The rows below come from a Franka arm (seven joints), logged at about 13 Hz.
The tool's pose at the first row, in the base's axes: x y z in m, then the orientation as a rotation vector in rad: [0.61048 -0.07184 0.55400 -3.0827 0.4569 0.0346]
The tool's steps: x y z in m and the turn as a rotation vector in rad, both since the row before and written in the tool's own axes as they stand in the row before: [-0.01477 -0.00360 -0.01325 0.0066 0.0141 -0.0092]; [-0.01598 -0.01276 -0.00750 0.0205 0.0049 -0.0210]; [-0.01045 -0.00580 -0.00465 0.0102 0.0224 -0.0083]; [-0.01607 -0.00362 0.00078 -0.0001 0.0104 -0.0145]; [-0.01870 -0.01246 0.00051 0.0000 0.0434 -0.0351]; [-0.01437 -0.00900 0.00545 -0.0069 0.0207 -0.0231]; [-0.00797 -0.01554 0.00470 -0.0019 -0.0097 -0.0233]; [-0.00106 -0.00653 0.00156 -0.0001 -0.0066 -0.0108]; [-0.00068 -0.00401 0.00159 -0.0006 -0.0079 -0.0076]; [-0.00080 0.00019 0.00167 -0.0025 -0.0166 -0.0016]
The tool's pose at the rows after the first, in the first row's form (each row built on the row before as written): [0.59764 -0.06449 0.56770 -3.0804 0.4425 0.0112]; [0.58592 -0.04798 0.57574 -3.0654 0.4078 -0.0014]; [0.57731 -0.03988 0.58073 -3.0596 0.3950 -0.0380]; [0.56271 -0.03225 0.57989 -3.0637 0.3734 -0.0545]; [0.54757 -0.01564 0.57958 -3.0735 0.3219 -0.1227]; [0.53586 -0.00363 0.57361 -3.0854 0.2885 -0.1547]; [0.53139 0.01326 0.56892 -3.0914 0.2526 -0.1402]; [0.53154 0.01992 0.56756 -3.0932 0.2357 -0.1303]; [0.53161 0.02403 0.56609 -3.0949 0.2238 -0.1182]; [0.53092 0.02401 0.56436 -3.0973 0.2211 -0.0923]
